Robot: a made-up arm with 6 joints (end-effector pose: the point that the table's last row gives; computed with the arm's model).
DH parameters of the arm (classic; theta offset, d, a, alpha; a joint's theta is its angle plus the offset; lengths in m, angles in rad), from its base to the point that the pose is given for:
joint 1: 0 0.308 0 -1.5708
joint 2: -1.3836 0 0.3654 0
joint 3: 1.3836 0 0.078 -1.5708
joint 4: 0 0.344 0 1.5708
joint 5: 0 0 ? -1.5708
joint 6: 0 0.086 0 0
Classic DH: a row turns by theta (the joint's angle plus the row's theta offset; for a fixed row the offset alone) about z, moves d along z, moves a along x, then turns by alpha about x.
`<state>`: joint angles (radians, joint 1 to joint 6).
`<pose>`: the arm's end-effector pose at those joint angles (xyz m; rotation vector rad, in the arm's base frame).
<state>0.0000 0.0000 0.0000 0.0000 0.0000 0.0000</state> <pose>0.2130 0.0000 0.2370 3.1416 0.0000 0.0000</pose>
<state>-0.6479 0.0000 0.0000 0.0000 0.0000 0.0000</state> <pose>0.1698 -0.1286 0.2370 2.9782 -1.0000 0.0000</pose>
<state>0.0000 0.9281 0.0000 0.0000 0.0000 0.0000</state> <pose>0.0708 0.0000 0.0950 2.8094 0.0000 -1.4061</pose>
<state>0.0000 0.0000 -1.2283 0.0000 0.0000 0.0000</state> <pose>0.5217 0.0000 0.6592 2.5675 0.0000 1.8104</pose>
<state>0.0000 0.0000 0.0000 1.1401 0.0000 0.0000</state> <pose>0.1740 -0.0609 0.2370 2.6448 -1.6954 0.0000</pose>
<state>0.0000 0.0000 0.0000 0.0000 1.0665 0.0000</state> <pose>0.1031 0.0000 0.2228 2.7054 0.0000 -1.5970</pose>
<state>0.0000 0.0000 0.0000 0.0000 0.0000 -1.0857</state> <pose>0.2130 0.0000 0.2370 2.6900 1.6229 0.0000</pose>
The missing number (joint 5, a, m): 0.067
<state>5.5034 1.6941 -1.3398 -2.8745 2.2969 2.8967</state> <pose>0.2661 -0.3035 -0.1832 1.2760 -0.4302 1.5623</pose>
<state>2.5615 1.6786 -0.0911 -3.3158 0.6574 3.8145</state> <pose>0.0876 -0.0573 0.1318 1.2153 1.8382 -0.1424</pose>
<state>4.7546 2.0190 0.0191 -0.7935 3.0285 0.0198</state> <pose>-0.0524 -0.0477 0.1891 0.8361 -2.1278 1.4047</pose>
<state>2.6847 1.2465 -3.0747 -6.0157 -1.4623 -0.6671</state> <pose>-0.5246 0.2852 0.5929 -0.2910 0.1255 -1.0664</pose>
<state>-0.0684 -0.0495 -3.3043 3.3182 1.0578 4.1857</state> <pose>-0.1603 0.0036 1.0794 1.2897 -0.6964 -1.6606</pose>
